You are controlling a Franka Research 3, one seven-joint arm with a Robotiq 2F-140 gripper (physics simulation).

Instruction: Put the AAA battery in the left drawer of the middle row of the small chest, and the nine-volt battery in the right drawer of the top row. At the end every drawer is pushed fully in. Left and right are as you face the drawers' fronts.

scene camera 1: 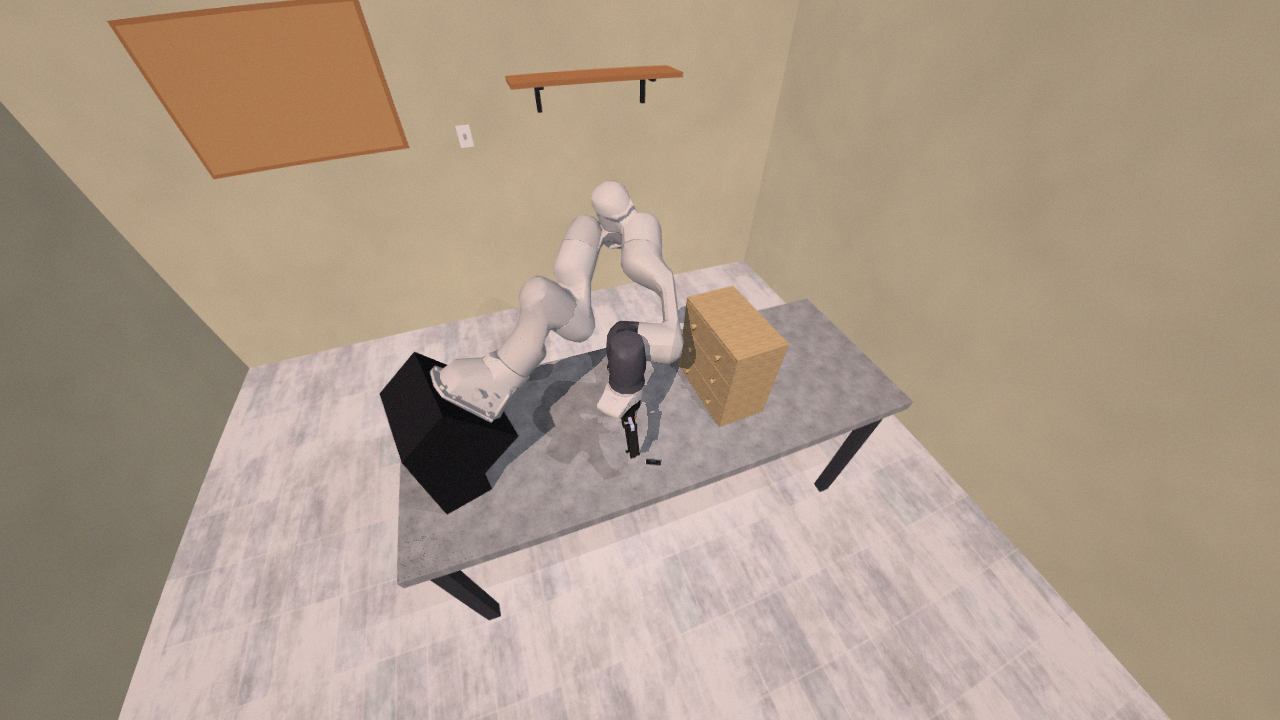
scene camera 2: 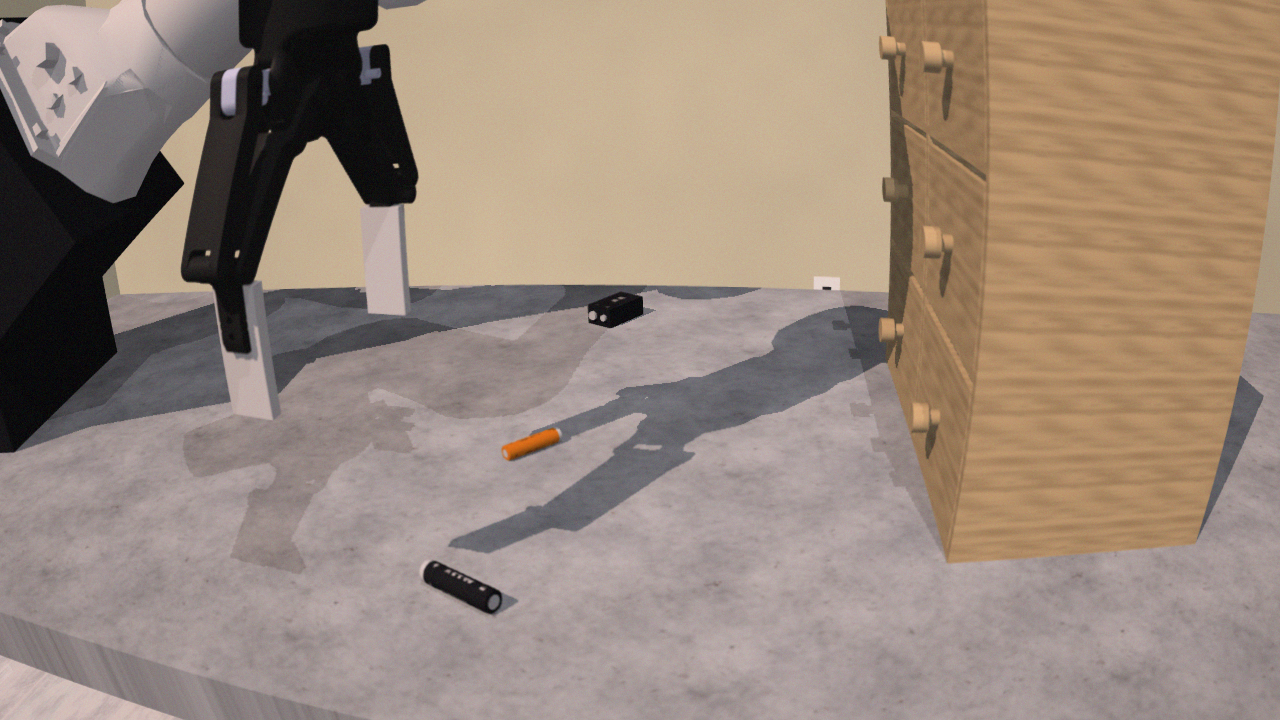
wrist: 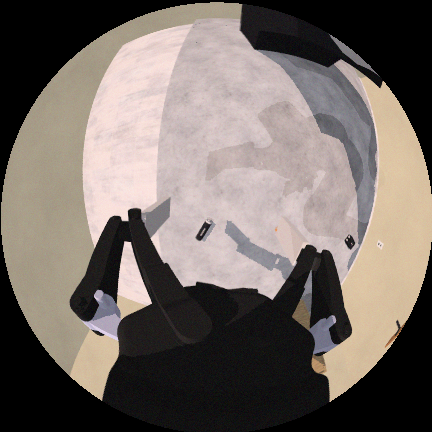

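Note:
The small chest (scene camera 1: 760, 385) (scene camera 2: 1100, 268) has three rows of two knobbed drawers, which all look pushed in. A slim orange cylinder battery (scene camera 2: 531, 444) (wrist: 276, 229) lies on the table, partly behind a finger pad in the wrist view; it looks like the AAA, though no label is readable. A thicker black cylinder battery (scene camera 1: 653, 462) (scene camera 2: 460, 587) (wrist: 204, 229) lies nearer the table's front edge. The black nine-volt battery (scene camera 2: 614, 309) (wrist: 350, 242) lies farther back. My gripper (scene camera 1: 631, 434) (scene camera 2: 319, 362) (wrist: 225, 215) is open and empty, pointing down above the table, left of the batteries in scene camera 2.
The grey table (scene camera 1: 537, 523) (scene camera 2: 716, 662) carries the black arm pedestal (scene camera 1: 447, 447) (scene camera 2: 44, 340) at its left end and the chest toward its right. The arm arches above the table behind the gripper. A wall shelf (scene camera 1: 595, 77) is high behind.

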